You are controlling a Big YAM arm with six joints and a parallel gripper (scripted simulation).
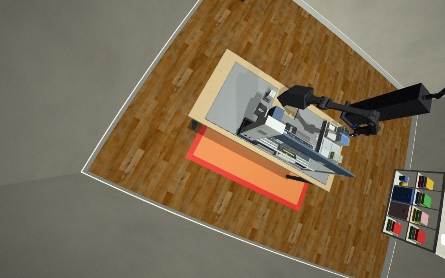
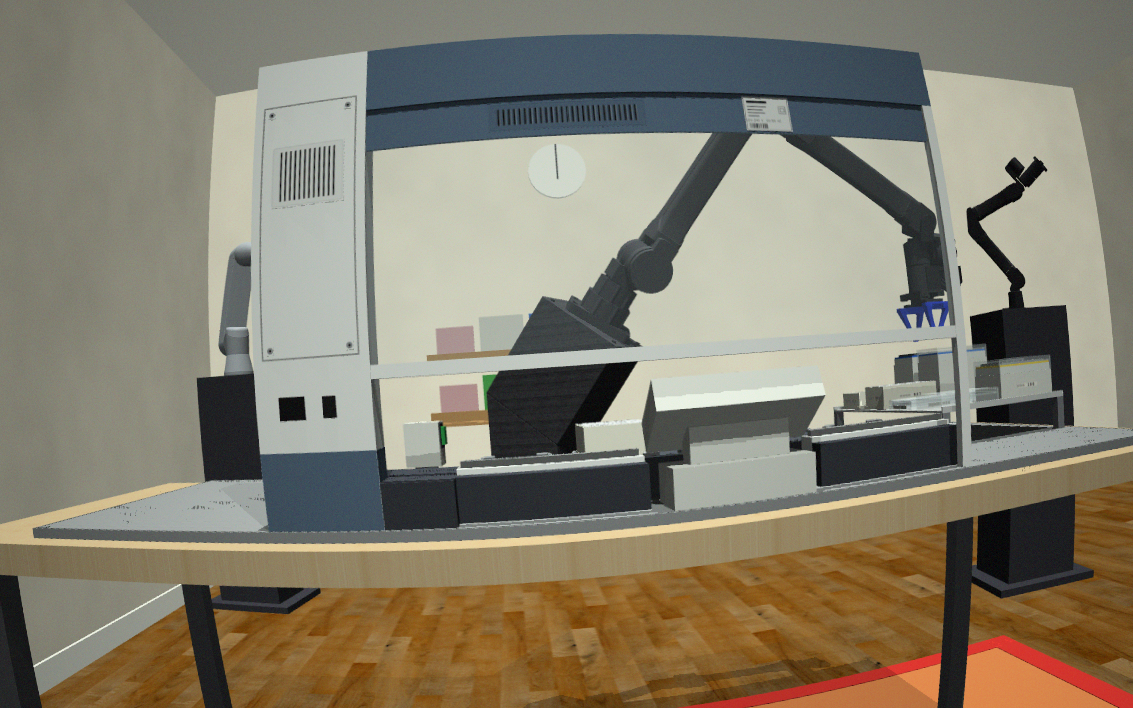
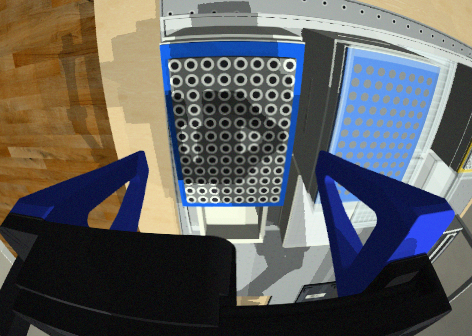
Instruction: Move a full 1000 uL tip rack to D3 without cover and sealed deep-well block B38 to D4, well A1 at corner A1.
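My hand is 1 cm short of the blue tip rack, 1 cm to the left of it and 6 cm above it. The rest, counted from my hand: shelf label: 20 cm ahead, 20 cm to the right, 19 cm below; pale reservoir: 2 cm ahead, 14 cm to the right, 12 cm below; shelf: 17 cm ahead, 4 cm to the right, 13 cm below.
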